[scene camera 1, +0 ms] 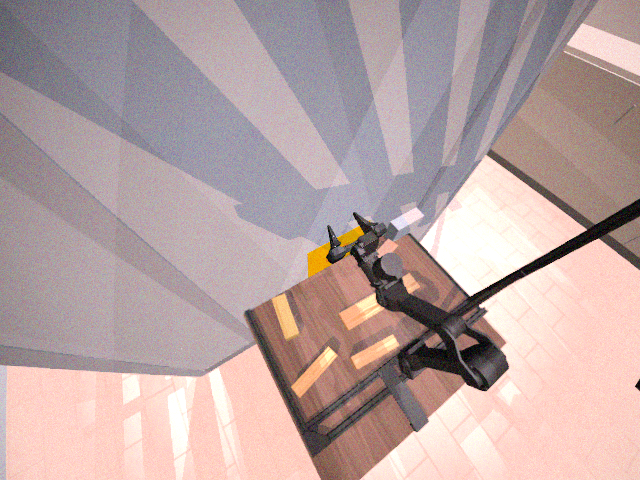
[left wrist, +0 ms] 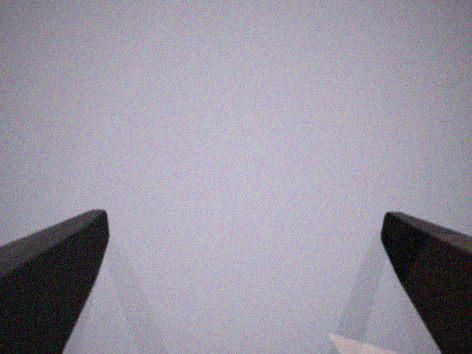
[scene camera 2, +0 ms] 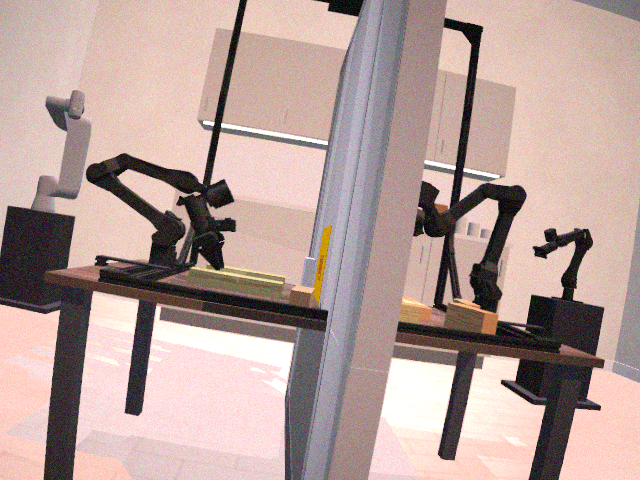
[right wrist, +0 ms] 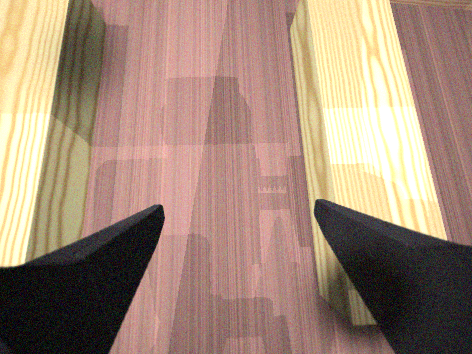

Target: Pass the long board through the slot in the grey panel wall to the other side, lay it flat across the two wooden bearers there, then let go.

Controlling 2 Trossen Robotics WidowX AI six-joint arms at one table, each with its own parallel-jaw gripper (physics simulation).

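Pixels of known places: left gripper, fingertip midpoint: [scene camera 1: 341, 218] [left wrist: 248, 224]; right gripper, fingertip midpoint: [scene camera 2: 220, 269] [right wrist: 240, 208]; left arm's base at its link origin: [scene camera 1: 406, 363]; right arm's base at its link origin: [scene camera 2: 160, 266].
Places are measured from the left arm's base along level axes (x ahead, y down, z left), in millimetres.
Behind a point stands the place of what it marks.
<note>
The grey panel wall [scene camera 1: 289, 129] @[x 432, y -621, z 141 mm] [scene camera 2: 354, 232] @[x 482, y -158, z 572 mm] divides the table. I cannot make out its slot clearly. The longest light board [scene camera 1: 356, 312] @[x 221, y -14, z 45 mm] lies flat in scene camera 1, partly hidden under the left arm. My left gripper [scene camera 1: 342, 220] @[x 432, y -287, z 0 mm] [left wrist: 248, 224] @[x 432, y -287, z 0 mm] is open and empty, above the table and pointing at the wall. Across the wall, a near bearer [scene camera 2: 235, 284] @[x 694, y 2, z 120 mm] and a far bearer [scene camera 2: 258, 273] @[x 652, y -18, z -120 mm] lie parallel. In the right wrist view a left-hand bearer [right wrist: 22, 100] @[x 677, y -19, z -138 mm] and a right-hand bearer [right wrist: 367, 100] @[x 681, y -19, z 88 mm] show. My right gripper [scene camera 2: 219, 264] @[x 750, y -20, z -1 mm] [right wrist: 240, 208] @[x 750, y -20, z -1 mm] is open and empty, low at the bearers, its fingertips pointing down.
Loose wood pieces [scene camera 1: 285, 316] @[x 334, y -31, z 263 mm] [scene camera 1: 314, 372] @[x 139, y -44, z 267 mm] [scene camera 1: 374, 351] @[x 89, y -44, z 78 mm] lie on the left arm's side of the table. A yellow strip [scene camera 1: 317, 262] @[x 431, y -77, z 77 mm] [scene camera 2: 323, 263] @[x 484, y -84, z 75 mm] is on the wall. A small wooden block [scene camera 2: 300, 295] @[x 539, y -16, z 303 mm] stands close to the wall on the right arm's side.
</note>
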